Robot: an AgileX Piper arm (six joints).
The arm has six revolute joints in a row. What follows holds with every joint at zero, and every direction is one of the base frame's.
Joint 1 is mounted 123 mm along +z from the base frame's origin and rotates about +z.
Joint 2 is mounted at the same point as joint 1 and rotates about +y.
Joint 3 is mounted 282.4 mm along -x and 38.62 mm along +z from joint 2 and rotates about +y.
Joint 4 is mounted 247.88 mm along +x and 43.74 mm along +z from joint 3 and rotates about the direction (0.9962, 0, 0.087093).
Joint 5 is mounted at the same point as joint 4 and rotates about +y.
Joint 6 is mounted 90.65 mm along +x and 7.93 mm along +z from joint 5 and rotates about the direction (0.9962, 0, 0.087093).
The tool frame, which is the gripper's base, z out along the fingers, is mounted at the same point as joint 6; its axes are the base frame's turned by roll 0, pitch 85.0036 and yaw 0 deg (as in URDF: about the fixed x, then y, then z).
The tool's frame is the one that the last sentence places.
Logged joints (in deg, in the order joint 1, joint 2, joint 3, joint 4, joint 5, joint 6), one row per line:
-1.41 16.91 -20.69 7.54 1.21 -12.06
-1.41 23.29 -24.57 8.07 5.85 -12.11
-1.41 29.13 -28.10 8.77 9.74 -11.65
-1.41 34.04 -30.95 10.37 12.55 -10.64
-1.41 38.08 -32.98 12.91 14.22 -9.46
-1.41 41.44 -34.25 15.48 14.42 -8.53
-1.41 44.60 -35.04 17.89 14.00 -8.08
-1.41 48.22 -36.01 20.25 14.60 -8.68
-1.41 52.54 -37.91 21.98 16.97 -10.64
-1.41 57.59 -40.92 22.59 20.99 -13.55
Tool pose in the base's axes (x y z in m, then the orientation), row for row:
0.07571 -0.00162 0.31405 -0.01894 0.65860 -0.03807 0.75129
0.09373 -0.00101 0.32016 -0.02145 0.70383 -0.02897 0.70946
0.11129 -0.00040 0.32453 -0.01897 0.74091 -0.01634 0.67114
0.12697 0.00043 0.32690 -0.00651 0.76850 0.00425 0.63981
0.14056 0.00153 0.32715 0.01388 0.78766 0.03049 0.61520
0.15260 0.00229 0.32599 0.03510 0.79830 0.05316 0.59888
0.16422 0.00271 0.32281 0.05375 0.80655 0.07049 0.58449
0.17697 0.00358 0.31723 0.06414 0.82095 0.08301 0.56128
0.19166 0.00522 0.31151 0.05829 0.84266 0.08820 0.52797
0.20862 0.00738 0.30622 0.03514 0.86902 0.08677 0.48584
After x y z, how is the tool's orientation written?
As a quaternion, x y z w.
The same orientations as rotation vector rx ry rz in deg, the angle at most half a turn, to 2 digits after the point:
-2.37 82.42 -4.76
-2.73 89.50 -3.68
-2.45 95.64 -2.11
-0.85 100.44 0.56
1.83 103.97 4.02
4.66 106.08 7.06
7.19 107.82 9.42
8.66 110.81 11.20
7.98 115.36 12.07
4.90 121.16 12.10

